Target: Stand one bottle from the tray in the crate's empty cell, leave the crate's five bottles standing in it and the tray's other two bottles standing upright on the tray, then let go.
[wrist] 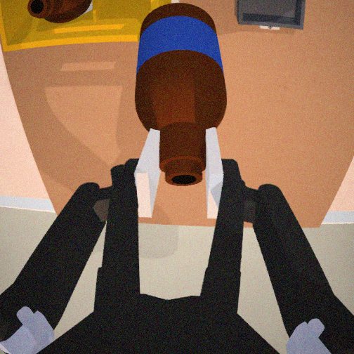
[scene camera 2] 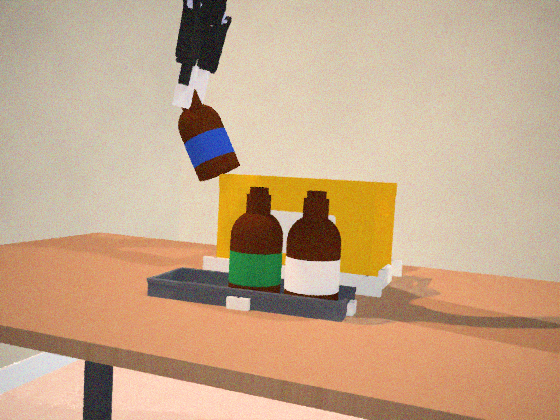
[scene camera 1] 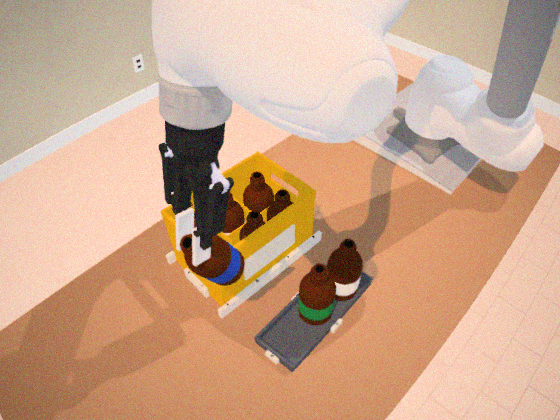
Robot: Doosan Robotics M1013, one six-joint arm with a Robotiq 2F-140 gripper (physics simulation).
Labels:
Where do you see a blue-labelled brown bottle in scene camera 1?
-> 226, 264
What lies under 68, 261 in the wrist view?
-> My gripper.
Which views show the blue-labelled brown bottle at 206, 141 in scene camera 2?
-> The wrist view, scene camera 2 and scene camera 1: all of them.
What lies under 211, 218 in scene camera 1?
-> My gripper.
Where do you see a green-labelled bottle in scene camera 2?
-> At 255, 263

